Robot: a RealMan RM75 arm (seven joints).
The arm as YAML. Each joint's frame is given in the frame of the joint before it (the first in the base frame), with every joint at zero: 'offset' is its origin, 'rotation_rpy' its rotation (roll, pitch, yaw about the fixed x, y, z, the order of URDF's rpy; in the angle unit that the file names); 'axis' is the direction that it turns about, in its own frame. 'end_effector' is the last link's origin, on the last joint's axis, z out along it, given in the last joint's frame.
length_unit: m
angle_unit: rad
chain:
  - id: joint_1
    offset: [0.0, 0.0, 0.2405]
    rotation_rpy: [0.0, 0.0, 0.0]
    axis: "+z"
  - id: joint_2
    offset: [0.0, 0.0, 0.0]
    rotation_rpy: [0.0, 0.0, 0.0]
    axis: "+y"
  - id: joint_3
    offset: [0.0, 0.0, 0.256]
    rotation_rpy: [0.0, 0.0, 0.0]
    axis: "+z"
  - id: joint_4
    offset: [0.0, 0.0, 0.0]
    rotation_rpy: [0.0, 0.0, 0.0]
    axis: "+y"
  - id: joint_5
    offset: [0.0, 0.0, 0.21]
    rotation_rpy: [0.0, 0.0, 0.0]
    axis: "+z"
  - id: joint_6
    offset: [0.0, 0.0, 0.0]
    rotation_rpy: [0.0, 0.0, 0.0]
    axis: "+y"
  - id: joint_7
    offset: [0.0, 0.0, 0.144]
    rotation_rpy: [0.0, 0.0, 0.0]
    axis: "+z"
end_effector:
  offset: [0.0, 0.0, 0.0]
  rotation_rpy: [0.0, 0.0, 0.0]
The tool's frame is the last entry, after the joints.
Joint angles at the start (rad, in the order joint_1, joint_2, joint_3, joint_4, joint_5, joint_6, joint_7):
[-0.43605 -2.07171 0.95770 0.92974 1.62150 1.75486 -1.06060]
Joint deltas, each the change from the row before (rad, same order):
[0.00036 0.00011 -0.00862 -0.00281 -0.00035 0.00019 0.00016]
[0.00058 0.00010 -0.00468 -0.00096 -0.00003 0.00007 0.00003]
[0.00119 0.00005 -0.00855 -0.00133 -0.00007 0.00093 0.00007]
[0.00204 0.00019 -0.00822 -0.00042 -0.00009 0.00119 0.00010]
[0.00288 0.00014 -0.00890 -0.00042 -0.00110 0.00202 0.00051]
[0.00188 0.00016 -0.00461 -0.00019 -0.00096 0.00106 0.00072]
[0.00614 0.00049 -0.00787 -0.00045 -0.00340 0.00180 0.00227]
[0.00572 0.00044 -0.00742 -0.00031 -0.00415 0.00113 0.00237]
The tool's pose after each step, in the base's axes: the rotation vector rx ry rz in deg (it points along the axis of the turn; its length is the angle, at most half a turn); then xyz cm. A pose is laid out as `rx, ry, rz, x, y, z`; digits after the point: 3 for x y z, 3 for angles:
-155.233, 15.842, -53.966, -19.823, 31.095, 3.396
-154.983, 15.620, -53.996, -19.888, 31.111, 3.468
-154.544, 15.262, -54.082, -20.000, 31.127, 3.602
-154.112, 14.927, -54.125, -20.128, 31.124, 3.747
-153.604, 14.581, -54.249, -20.272, 31.098, 3.911
-153.310, 14.415, -54.313, -20.356, 31.078, 4.003
-152.681, 13.998, -54.443, -20.579, 30.990, 4.183
-152.014, 13.631, -54.584, -20.780, 30.917, 4.362

